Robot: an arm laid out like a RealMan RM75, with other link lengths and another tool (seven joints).
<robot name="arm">
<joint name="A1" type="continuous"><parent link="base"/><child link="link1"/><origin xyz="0 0 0.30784" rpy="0 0 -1.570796"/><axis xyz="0 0 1"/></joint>
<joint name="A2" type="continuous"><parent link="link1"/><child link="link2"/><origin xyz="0 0 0" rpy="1.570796 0 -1.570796"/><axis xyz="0 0 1"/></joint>
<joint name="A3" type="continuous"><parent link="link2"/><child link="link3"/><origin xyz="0 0.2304 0" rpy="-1.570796 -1.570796 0"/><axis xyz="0 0 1"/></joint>
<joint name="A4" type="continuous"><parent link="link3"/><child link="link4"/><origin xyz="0 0 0" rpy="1.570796 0 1.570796"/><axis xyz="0 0 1"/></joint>
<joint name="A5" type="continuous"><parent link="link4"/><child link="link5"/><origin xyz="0 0.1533 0" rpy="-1.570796 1.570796 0"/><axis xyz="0 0 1"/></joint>
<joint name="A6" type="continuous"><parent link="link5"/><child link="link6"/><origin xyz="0 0 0" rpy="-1.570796 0 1.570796"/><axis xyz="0 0 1"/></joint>
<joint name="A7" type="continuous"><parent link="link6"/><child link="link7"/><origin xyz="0 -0.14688 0" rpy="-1.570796 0 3.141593"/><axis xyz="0 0 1"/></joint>
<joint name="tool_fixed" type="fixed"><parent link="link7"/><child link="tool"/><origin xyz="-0.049 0.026 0.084" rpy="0.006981 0 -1.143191"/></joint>
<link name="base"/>
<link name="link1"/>
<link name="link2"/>
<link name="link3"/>
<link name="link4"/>
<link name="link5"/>
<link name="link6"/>
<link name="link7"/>
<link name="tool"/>
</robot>
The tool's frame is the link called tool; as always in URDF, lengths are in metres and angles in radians. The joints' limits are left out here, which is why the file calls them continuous.
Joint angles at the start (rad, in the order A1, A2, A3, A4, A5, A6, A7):
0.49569 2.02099 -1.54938 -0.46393 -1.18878 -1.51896 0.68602
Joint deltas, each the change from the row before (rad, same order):
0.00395 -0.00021 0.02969 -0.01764 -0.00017 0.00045 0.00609
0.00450 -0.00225 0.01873 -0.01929 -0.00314 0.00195 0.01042
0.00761 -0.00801 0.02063 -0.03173 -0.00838 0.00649 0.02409
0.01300 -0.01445 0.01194 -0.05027 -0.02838 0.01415 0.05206
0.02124 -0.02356 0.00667 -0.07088 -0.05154 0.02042 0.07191
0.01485 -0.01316 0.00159 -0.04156 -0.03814 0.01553 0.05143
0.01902 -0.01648 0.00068 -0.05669 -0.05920 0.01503 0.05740
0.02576 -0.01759 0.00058 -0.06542 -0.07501 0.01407 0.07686
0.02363 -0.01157 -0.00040 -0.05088 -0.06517 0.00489 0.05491
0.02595 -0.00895 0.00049 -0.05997 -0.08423 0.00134 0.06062
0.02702 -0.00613 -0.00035 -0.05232 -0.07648 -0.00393 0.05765
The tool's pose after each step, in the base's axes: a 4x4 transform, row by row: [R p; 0 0 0 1], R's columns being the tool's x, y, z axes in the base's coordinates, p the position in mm. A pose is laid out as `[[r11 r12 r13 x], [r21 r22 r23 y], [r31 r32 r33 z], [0 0 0 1]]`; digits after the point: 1 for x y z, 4 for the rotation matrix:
[[-0.2230 -0.7414 -0.6330 144.3], [-0.9736 0.2015 0.1070 282.1], [0.0482 0.6401 -0.7668 -48.1], [0 0 0 1]]
[[-0.2171 -0.7382 -0.6387 140.2], [-0.9756 0.1865 0.1160 288.0], [0.0334 0.6483 -0.7607 -43.6], [0 0 0 1]]
[[-0.2091 -0.7404 -0.6388 136.0], [-0.9778 0.1690 0.1243 296.0], [0.0159 0.6505 -0.7593 -37.2], [0 0 0 1]]
[[-0.1957 -0.7595 -0.6203 133.3], [-0.9806 0.1580 0.1159 302.8], [0.0099 0.6310 -0.7757 -32.2], [0 0 0 1]]
[[-0.1680 -0.7982 -0.5784 131.6], [-0.9858 0.1378 0.0962 310.7], [0.0029 0.5864 -0.8100 -26.7], [0 0 0 1]]
[[-0.1575 -0.8238 -0.5445 132.0], [-0.9875 0.1322 0.0857 315.2], [0.0014 0.5512 -0.8343 -24.6], [0 0 0 1]]
[[-0.1306 -0.8606 -0.4922 133.0], [-0.9914 0.1109 0.0692 320.2], [-0.0050 0.4971 -0.8677 -22.1], [0 0 0 1]]
[[-0.1050 -0.8995 -0.4240 134.4], [-0.9944 0.0904 0.0544 326.2], [-0.0106 0.4274 -0.9040 -19.0], [0 0 0 1]]
[[-0.0755 -0.9282 -0.3644 134.9], [-0.9970 0.0644 0.0425 330.8], [-0.0160 0.3666 -0.9303 -16.8], [0 0 0 1]]
[[-0.0390 -0.9567 -0.2886 136.5], [-0.9989 0.0301 0.0351 336.0], [-0.0249 0.2897 -0.9568 -14.2], [0 0 0 1]]
[[-0.0074 -0.9757 -0.2188 136.9], [-0.9995 0.0002 0.0329 341.1], [-0.0321 0.2189 -0.9752 -11.4], [0 0 0 1]]

